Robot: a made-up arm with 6 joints. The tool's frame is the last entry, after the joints. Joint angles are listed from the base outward.
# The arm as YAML. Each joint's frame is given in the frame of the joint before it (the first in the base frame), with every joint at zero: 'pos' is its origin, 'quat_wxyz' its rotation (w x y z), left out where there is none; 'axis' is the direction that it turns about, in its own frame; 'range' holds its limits. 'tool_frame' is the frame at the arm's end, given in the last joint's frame.
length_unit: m
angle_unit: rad
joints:
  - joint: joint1
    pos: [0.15, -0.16, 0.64]
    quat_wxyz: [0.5, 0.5, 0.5, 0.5]
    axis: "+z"
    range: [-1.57, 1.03]
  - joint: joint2
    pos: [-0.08, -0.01, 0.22]
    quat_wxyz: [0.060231, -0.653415, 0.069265, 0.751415]
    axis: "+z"
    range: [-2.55, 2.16]
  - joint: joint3
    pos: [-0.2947, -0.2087, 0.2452]
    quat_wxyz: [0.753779, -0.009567, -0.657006, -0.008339]
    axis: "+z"
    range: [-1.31, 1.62]
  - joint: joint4
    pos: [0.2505, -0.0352, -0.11]
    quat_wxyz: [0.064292, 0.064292, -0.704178, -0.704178]
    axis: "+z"
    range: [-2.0, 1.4]
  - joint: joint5
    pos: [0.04, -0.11, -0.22]
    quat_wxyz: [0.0, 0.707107, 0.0, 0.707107]
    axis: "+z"
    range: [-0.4, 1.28]
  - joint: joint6
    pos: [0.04, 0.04, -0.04]
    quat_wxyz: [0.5, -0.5, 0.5, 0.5]
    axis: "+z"
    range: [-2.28, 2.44]
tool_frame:
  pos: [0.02, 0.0, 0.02]
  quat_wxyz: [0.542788, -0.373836, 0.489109, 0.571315]
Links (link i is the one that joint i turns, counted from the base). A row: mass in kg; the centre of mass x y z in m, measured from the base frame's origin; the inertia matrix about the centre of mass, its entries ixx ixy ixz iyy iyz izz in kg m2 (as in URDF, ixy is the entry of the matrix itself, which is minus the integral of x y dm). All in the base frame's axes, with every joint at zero. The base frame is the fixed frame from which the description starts. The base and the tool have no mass.
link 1: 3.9; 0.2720 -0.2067 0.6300; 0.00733 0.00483 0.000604 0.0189 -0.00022 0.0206
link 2: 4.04; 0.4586 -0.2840 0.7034; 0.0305 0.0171 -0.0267 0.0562 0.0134 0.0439
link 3: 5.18; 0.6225 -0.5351 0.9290; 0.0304 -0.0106 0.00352 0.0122 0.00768 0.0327
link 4: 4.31; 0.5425 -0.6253 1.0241; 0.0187 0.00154 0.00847 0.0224 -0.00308 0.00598
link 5: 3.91; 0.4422 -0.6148 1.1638; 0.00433 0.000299 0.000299 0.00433 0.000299 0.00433
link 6: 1.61; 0.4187 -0.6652 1.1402; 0.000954 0 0 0.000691 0 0.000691
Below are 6 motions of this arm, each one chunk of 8 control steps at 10 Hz.
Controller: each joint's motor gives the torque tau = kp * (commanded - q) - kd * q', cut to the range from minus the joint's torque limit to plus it. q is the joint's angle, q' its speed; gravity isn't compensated. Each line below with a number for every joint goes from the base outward.
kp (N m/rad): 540 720 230 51 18 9.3
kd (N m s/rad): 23 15 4.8 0.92 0.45 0.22
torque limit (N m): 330 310 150 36 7.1 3.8
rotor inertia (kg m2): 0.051 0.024 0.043 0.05 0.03 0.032
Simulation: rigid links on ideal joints. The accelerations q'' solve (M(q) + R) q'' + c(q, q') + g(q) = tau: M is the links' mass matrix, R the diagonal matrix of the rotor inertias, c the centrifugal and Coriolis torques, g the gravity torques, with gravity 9.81 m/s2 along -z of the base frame. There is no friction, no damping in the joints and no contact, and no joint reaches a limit. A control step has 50 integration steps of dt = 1/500 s. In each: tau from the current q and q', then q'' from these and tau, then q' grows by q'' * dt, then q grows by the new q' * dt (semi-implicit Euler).
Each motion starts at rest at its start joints. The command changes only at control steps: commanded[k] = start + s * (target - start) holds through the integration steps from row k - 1 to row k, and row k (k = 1, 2, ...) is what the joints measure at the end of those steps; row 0 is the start. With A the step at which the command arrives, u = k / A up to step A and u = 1 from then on. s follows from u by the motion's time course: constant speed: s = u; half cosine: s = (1 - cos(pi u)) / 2; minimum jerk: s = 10 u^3 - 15 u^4 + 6 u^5; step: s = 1 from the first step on.
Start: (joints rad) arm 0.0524 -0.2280 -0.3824 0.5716 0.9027 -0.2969
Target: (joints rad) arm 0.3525 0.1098 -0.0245 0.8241 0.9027 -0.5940
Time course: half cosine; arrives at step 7
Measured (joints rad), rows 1 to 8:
1: 0.1027 -0.2365 -0.3685 0.6869 0.8172 -0.3322
2: 0.1934 -0.2304 -0.2659 0.8196 0.7730 -0.4126
3: 0.2997 -0.1488 -0.1219 0.7926 0.8227 -0.4658
4: 0.3956 -0.0191 0.0025 0.6265 0.8444 -0.4872
5: 0.4793 0.0795 0.0931 0.5370 0.8111 -0.5299
6: 0.5487 0.0997 0.1613 0.6118 0.7790 -0.5890
7: 0.5805 0.0808 0.1880 0.6972 0.7851 -0.6039
8: 0.5681 0.0789 0.1652 0.7181 0.8036 -0.5802

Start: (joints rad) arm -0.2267 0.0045 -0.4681 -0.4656 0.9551 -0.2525
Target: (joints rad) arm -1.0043 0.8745 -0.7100 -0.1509 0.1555 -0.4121
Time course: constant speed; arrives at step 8
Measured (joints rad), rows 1 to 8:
1: -0.2368 0.0622 -0.4431 -0.3401 0.7882 -0.2525
2: -0.2870 0.2284 -0.4333 -0.2719 0.5441 -0.3333
3: -0.3898 0.4017 -0.4854 -0.3158 0.4994 -0.4143
4: -0.5293 0.5013 -0.5768 -0.2373 0.5043 -0.3808
5: -0.7041 0.5724 -0.6907 -0.1248 0.4233 -0.3465
6: -0.8909 0.6654 -0.8092 -0.0574 0.3796 -0.3683
7: -1.0485 0.7798 -0.9096 0.0108 0.3572 -0.3853
8: -1.1540 0.8946 -0.9600 0.0761 0.2714 -0.3941

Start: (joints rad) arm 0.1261 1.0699 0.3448 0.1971 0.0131 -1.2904
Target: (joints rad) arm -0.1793 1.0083 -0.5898 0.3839 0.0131 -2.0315
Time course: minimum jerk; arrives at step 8
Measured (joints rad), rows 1 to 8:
1: 0.1839 1.0852 0.3551 0.2048 0.0151 -1.3033
2: 0.2781 1.1120 0.3281 0.0439 0.0508 -1.3587
3: 0.3281 1.1266 0.2285 -0.0387 0.0879 -1.4623
4: 0.2818 1.1264 0.0078 0.0356 0.0761 -1.6412
5: 0.1320 1.1135 -0.2898 0.1472 0.0981 -1.8412
6: -0.0551 1.0648 -0.5401 0.3346 0.1109 -1.9921
7: -0.1935 1.0071 -0.6961 0.5309 0.0781 -2.0807
8: -0.2409 0.9928 -0.7387 0.5798 0.0814 -2.0958

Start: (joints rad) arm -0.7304 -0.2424 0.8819 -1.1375 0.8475 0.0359
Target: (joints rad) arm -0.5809 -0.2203 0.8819 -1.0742 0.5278 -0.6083
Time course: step
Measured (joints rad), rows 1 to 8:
1: -0.6184 -0.2327 0.8533 -0.9797 0.5086 -0.4380
2: -0.5112 -0.2414 1.0337 -1.0608 0.4079 -0.9537
3: -0.3818 -0.2580 1.1714 -1.3046 0.4759 -0.6963
4: -0.3182 -0.2625 1.2408 -1.3518 0.4231 -0.4555
5: -0.3477 -0.2589 1.2161 -1.2142 0.3795 -0.6499
6: -0.4155 -0.2502 1.0851 -1.1599 0.4488 -0.7496
7: -0.4882 -0.2394 0.9745 -1.1531 0.5164 -0.5945
8: -0.5336 -0.2342 0.9562 -1.0713 0.4864 -0.5360

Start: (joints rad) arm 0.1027 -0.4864 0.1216 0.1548 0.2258 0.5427
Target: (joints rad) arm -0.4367 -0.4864 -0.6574 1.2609 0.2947 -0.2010
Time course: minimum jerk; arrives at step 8
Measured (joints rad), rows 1 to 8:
1: 0.1477 -0.5201 0.1505 0.2297 0.1747 0.5240
2: 0.2228 -0.5671 0.1888 0.2858 0.0756 0.4302
3: 0.2304 -0.5786 0.1571 0.3602 0.0045 0.2342
4: 0.1113 -0.5705 -0.0365 0.6091 0.0440 0.0332
5: -0.1425 -0.5357 -0.3789 1.0199 0.2759 -0.0407
6: -0.4357 -0.4846 -0.7454 1.2881 0.5175 -0.0741
7: -0.5832 -0.4800 -0.9681 1.2705 0.4981 -0.1922
8: -0.5365 -0.5272 -0.8987 1.3145 0.4039 -0.2570

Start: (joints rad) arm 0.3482 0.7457 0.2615 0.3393 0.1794 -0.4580
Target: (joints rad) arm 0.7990 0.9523 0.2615 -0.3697 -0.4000 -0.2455
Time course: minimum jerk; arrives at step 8
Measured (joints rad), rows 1 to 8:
1: 0.4096 0.7578 0.2856 0.3379 0.1630 -0.4581
2: 0.5255 0.7921 0.3406 0.1214 0.1184 -0.4416
3: 0.6655 0.8427 0.3789 -0.1414 0.0550 -0.3748
4: 0.8011 0.8921 0.3915 -0.2733 -0.0631 -0.3137
5: 0.9015 0.9402 0.3702 -0.3746 -0.1838 -0.2844
6: 0.9614 0.9740 0.3426 -0.4570 -0.2453 -0.2439
7: 0.9872 0.9858 0.3358 -0.4820 -0.2809 -0.2104
8: 0.9857 0.9822 0.3406 -0.4828 -0.2950 -0.2185

